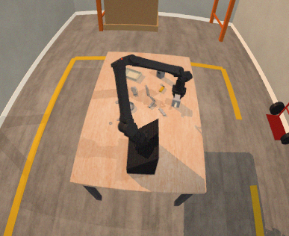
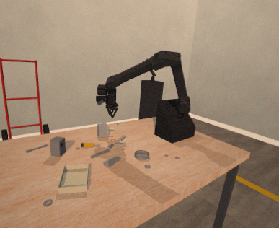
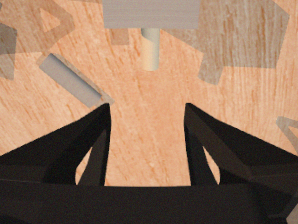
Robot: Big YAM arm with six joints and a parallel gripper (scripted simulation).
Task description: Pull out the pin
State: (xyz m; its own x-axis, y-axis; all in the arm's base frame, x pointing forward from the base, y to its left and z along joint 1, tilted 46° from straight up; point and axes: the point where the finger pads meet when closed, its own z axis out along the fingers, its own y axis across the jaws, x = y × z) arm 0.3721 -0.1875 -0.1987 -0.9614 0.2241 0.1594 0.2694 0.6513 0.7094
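Right now my hand is 20 mm short of the pale pin, 10 mm to the left of it and 100 mm above it. Round my hand: darker grey block 400 mm ahead, 80 mm to the left, 90 mm below; yellow-handled screwdriver 210 mm ahead, 90 mm to the left, 140 mm below; light grey block 50 mm ahead, 20 mm to the right, 100 mm below.
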